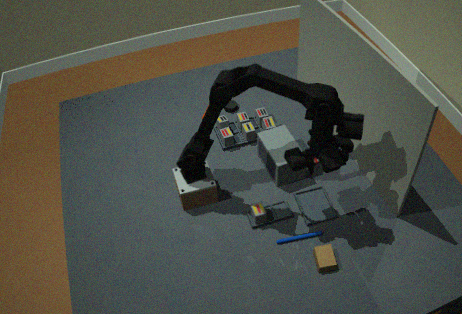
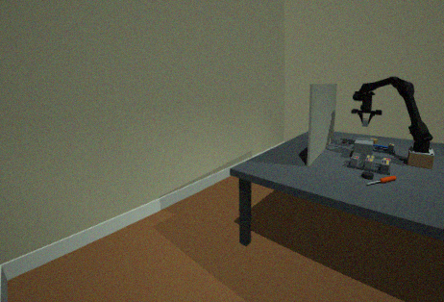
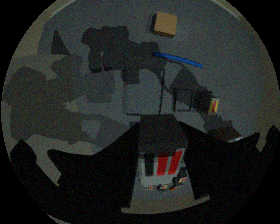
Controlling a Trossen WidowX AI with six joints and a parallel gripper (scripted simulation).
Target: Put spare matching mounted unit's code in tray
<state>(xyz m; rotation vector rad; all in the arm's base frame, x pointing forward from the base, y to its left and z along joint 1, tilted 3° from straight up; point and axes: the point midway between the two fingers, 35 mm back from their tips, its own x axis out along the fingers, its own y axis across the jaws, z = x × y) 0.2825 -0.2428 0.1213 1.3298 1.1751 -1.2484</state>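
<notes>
Now: the blue marker pen 17 cm below my gripper tip, 9 cm behind it and 8 cm to the right of it. Also, from my gripper tip: white wall panel 25 cm ahead, 18 cm to the left, 5 cm above; tan cardboard box 18 cm to the right, 16 cm below, 7 cm behind.
</notes>
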